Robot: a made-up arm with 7 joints.
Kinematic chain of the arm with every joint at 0, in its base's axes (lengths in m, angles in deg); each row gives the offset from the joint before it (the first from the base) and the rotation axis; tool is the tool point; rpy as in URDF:
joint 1: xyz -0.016 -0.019 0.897 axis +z
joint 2: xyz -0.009 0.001 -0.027 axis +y
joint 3: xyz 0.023 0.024 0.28 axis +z
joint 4: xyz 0.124 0.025 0 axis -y
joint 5: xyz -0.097 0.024 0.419 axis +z
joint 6: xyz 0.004 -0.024 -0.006 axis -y
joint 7: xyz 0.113 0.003 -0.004 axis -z
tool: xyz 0.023 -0.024 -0.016 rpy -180 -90 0
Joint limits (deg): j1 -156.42..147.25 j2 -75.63..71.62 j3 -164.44..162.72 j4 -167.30..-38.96 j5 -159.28..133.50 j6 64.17..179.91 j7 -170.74..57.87
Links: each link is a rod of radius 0.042 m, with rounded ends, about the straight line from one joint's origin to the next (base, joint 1, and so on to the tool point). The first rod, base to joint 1, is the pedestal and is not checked.
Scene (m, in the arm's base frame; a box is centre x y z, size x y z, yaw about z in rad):
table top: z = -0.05
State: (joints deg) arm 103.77 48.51 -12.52 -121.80 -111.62 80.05 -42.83
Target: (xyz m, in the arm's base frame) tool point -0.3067 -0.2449 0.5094
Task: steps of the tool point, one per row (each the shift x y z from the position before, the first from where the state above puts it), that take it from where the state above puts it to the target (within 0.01 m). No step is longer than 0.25 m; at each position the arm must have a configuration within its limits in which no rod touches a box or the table.
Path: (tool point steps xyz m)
1: -0.1415 -0.1747 -0.0850
2: -0.0983 -0.2072 -0.0110
3: -0.0439 -0.2039 0.0594
4: 0.0114 -0.1679 0.1134

